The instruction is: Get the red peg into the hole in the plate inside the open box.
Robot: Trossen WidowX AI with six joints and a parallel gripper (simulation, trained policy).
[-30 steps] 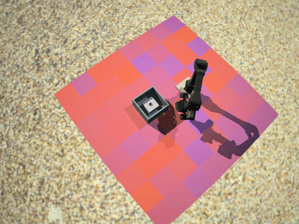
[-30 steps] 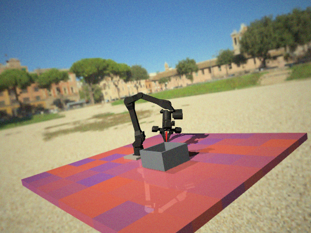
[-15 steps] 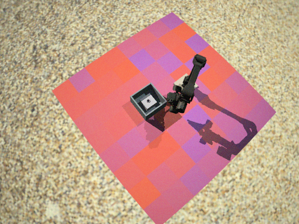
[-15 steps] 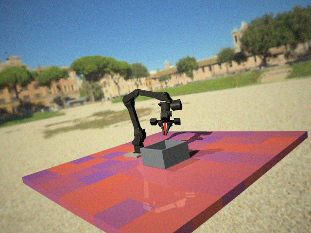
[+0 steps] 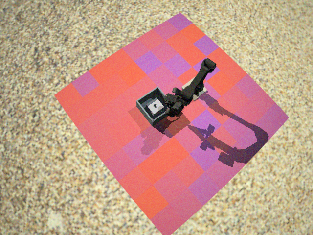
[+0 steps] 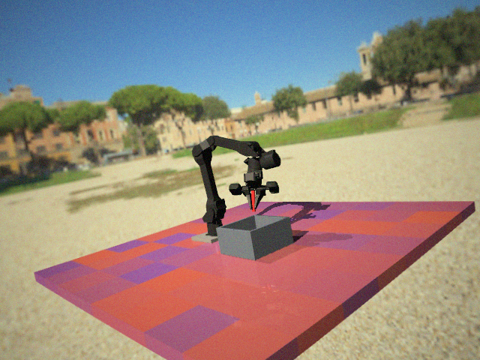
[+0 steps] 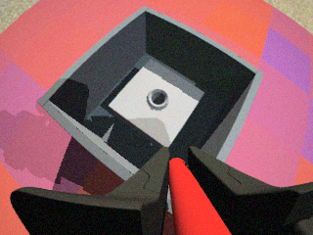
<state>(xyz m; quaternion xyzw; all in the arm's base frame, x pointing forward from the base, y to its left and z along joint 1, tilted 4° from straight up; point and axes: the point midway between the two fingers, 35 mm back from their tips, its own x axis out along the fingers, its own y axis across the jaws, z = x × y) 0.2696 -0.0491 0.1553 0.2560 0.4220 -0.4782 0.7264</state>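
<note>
Right now the grey box is 110 mm below my gripper tip, 60 mm to the right of it and 40 mm ahead of it. Round my gripper tip: red peg 30 mm above, 20 mm to the left, 10 mm behind.
</note>
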